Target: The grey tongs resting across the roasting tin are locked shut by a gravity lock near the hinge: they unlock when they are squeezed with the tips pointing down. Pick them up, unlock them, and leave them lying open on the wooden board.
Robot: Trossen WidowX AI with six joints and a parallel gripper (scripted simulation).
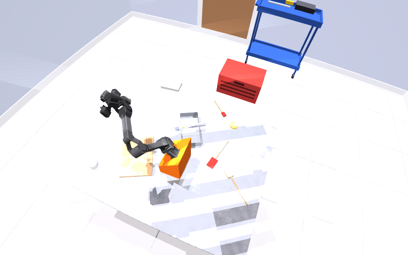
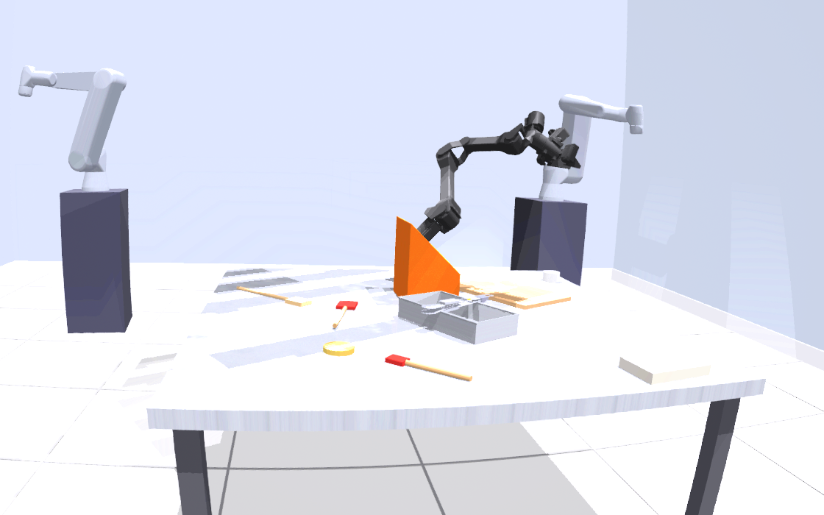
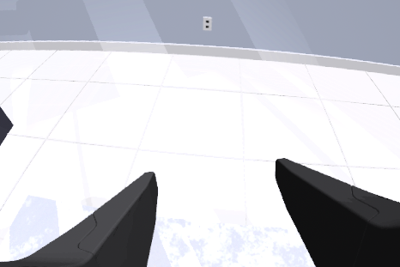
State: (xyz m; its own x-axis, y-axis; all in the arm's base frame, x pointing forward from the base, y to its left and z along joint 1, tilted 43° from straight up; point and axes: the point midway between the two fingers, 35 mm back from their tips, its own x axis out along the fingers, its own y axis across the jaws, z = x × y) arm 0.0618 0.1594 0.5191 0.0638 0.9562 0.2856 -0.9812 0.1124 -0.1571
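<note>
The yellow lock lies 22 cm ahead of my gripper tip, 46 cm to the right of it and 37 cm below it. From my gripper tip the other things lie so: white cup: 25 cm behind, 10 cm to the left, 42 cm below; then wooden board: 8 cm behind, 18 cm to the right, 43 cm below; then grey roasting tin: 24 cm ahead, 51 cm to the right, 41 cm below.
</note>
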